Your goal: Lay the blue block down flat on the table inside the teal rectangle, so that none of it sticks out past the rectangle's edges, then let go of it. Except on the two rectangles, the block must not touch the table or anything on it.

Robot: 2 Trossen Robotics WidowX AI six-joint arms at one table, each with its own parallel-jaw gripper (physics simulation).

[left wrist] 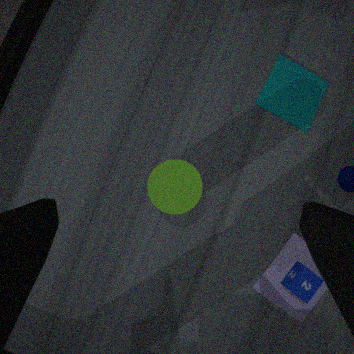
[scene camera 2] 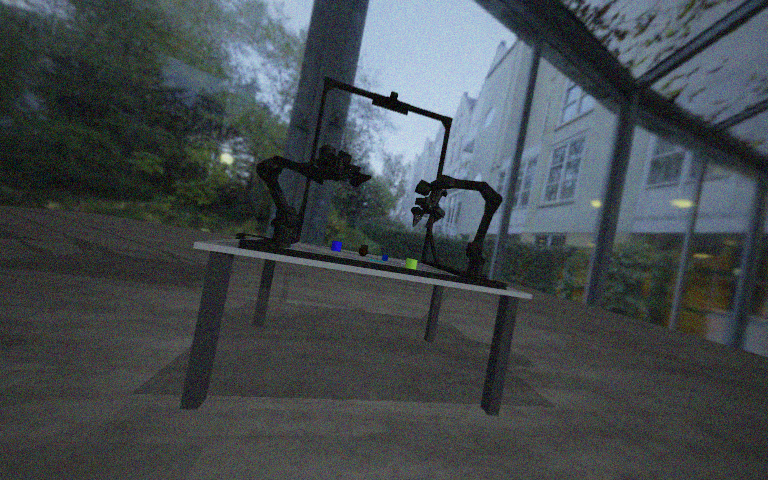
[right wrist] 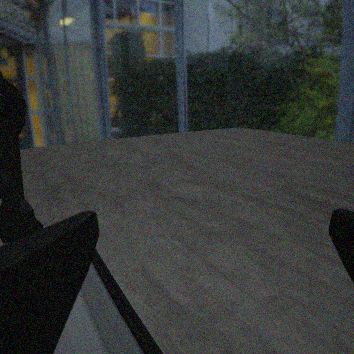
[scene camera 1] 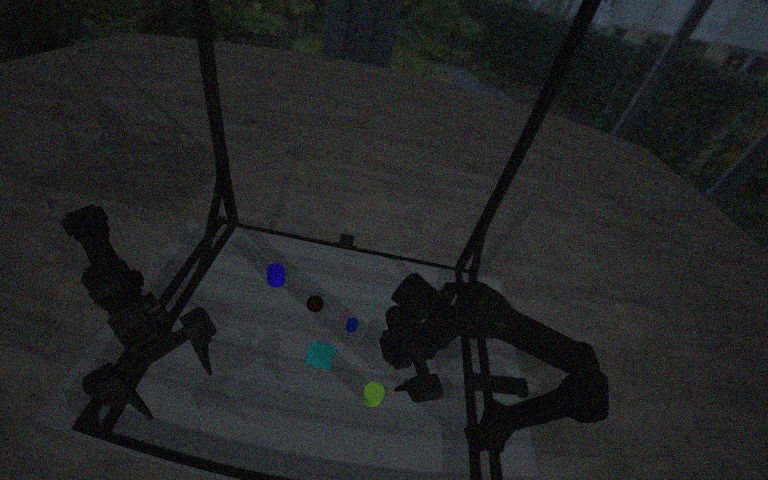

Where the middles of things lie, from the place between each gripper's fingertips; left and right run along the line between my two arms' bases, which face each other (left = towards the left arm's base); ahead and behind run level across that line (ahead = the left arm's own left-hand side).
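From my right hand: green cylinder (left wrist: 174, 186), 200 mm behind, 280 mm to the left, 320 mm below. Pale lilac rectangle (left wrist: 268, 284), 310 mm to the left, 380 mm behind, 340 mm below. Teal rectangle (left wrist: 291, 92): my right hand 120 mm to the right of it, 270 mm past it, 340 mm above it.
From my left hand: pale lilac rectangle, 20 mm to the left, 180 mm behind, 200 mm below. Teal rectangle, 170 mm to the right, 70 mm behind, 200 mm below. Green cylinder: my left hand 180 mm above it, 10 mm to the left of it. Going by their middles, of the things named here, green cylinder nearest to my left hand. By its middle, teal rectangle nearer to my left hand than to my right hand.
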